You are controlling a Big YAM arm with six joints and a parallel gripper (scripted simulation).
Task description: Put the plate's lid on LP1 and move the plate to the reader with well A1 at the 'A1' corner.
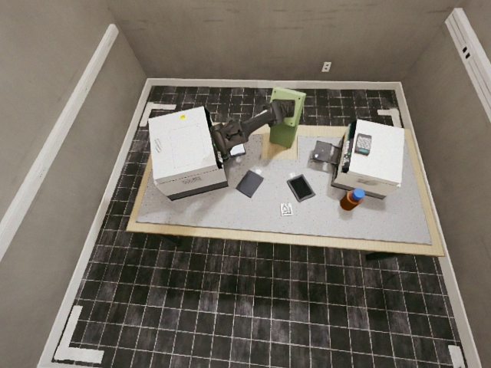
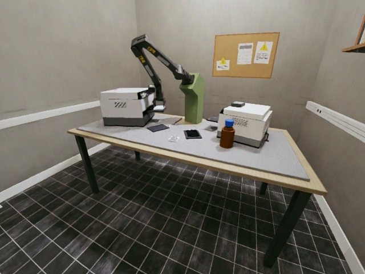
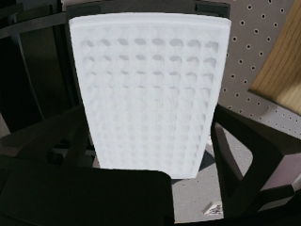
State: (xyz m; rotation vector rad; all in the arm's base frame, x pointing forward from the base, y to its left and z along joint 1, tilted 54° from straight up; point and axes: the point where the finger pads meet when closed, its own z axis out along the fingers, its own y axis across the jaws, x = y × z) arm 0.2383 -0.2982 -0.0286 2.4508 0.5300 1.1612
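The white well plate is right at my hand. Round my hand: brown capped bottle (690 mm to the left, 330 mm ahead, 30 mm below); dark flat lid (420 mm to the left, 230 mm ahead, 120 mm below).
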